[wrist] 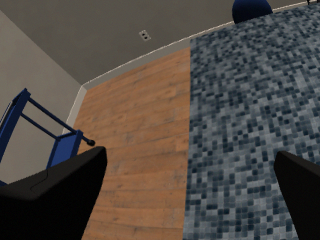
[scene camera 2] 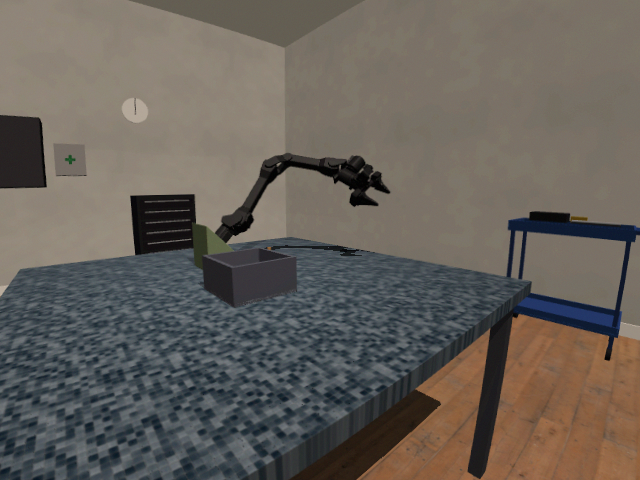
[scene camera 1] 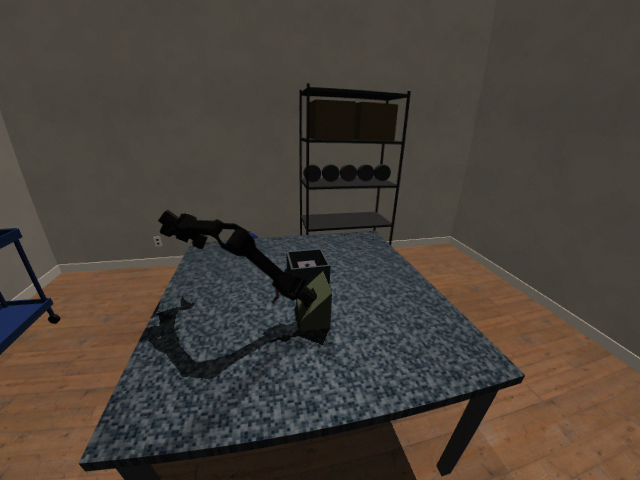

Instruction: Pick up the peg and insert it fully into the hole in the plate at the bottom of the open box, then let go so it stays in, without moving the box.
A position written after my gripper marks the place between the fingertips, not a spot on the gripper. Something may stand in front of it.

I see my gripper (scene camera 2: 384,198) and a dark grey box (scene camera 2: 241,277).
The dark grey box is seen too in scene camera 1 (scene camera 1: 309,273). My gripper is seen too in the wrist view (wrist: 195,159). The wrist view does not show the dark grey box: it is out of frame.
